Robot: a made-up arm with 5 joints.
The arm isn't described. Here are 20 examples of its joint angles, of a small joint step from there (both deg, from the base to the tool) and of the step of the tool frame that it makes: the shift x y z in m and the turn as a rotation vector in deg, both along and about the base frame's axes.
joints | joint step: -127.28 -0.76 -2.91 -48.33 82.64 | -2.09 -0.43 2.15 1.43 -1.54
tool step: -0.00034 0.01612 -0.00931 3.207 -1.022 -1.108
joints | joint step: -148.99 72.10 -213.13 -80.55 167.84 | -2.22 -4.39 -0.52 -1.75 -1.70
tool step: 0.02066 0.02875 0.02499 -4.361 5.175 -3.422
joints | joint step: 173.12 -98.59 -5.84 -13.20 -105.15 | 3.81 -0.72 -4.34 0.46 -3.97
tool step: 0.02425 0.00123 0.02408 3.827 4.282 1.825
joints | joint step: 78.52 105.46 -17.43 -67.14 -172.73 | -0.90 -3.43 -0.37 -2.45 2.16
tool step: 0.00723 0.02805 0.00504 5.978 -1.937 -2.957
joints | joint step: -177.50 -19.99 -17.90 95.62 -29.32 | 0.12 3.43 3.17 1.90 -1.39
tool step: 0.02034 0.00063 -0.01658 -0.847 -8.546 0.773
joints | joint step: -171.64 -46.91 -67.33 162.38 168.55 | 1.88 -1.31 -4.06 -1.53 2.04
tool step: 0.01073 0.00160 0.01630 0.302 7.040 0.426
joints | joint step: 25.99 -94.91 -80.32 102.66 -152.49 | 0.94 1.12 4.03 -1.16 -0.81
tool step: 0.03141 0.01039 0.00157 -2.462 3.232 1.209
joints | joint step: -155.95 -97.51 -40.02 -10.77 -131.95 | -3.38 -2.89 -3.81 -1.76 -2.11
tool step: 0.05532 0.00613 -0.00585 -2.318 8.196 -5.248
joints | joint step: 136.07 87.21 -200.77 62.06 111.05 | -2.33 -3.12 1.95 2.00 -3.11
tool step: 0.02341 0.02083 0.02406 1.120 -2.300 -0.376
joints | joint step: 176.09 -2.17 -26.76 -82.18 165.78 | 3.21 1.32 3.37 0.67 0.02
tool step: 0.00098 -0.01902 -0.02504 -0.235 -5.356 3.214
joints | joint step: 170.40 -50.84 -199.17 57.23 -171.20 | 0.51 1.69 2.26 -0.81 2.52
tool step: -0.01577 0.00856 0.03466 -0.026 -3.177 2.982
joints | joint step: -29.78 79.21 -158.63 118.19 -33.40 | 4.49 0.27 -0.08 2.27 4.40
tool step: 0.02048 0.05129 -0.00266 -1.371 3.487 1.118
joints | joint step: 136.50 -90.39 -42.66 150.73 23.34 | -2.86 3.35 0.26 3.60 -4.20
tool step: -0.00897 -0.00130 0.00513 -6.169 -4.024 1.060
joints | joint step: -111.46 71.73 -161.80 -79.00 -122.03 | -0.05 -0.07 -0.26 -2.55 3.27
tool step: 0.00178 0.00602 -0.00083 -2.877 0.553 3.176
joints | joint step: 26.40 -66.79 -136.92 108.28 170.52 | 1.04 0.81 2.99 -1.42 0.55
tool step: 0.02507 0.00452 0.01268 -0.588 2.370 1.081
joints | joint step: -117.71 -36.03 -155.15 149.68 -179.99 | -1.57 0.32 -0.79 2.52 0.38
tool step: 0.00475 -0.00093 -0.00475 1.684 -1.195 -1.859
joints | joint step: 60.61 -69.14 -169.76 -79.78 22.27 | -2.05 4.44 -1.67 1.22 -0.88
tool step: -0.01322 0.02241 0.04026 -3.135 2.541 -1.409
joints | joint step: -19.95 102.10 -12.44 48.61 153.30 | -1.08 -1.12 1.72 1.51 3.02
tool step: 0.00342 0.00056 0.01493 -1.105 2.665 1.211
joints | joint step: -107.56 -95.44 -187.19 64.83 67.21 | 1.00 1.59 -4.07 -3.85 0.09
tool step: -0.01466 -0.00032 -0.01617 -6.034 1.914 1.067
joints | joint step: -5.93 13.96 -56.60 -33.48 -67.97 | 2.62 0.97 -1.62 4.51 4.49
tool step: 0.01321 0.02420 -0.00783 4.618 3.497 1.394
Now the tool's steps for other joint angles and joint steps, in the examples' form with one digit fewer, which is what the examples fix.
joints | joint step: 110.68 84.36 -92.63 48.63 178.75 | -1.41 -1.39 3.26 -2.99 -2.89
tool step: 0.0136 -0.0022 0.0055 0.42 2.12 0.81
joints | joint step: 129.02 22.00 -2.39 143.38 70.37 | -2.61 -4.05 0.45 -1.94 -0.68
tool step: 0.0079 -0.0061 0.0013 4.24 3.57 -3.25
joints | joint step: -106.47 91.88 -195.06 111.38 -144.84 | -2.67 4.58 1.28 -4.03 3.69
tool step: -0.0329 0.0089 -0.0621 1.92 0.00 -6.31
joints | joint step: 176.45 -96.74 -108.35 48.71 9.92 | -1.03 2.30 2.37 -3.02 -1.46
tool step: -0.0272 -0.0089 0.0315 0.49 -1.69 -2.36
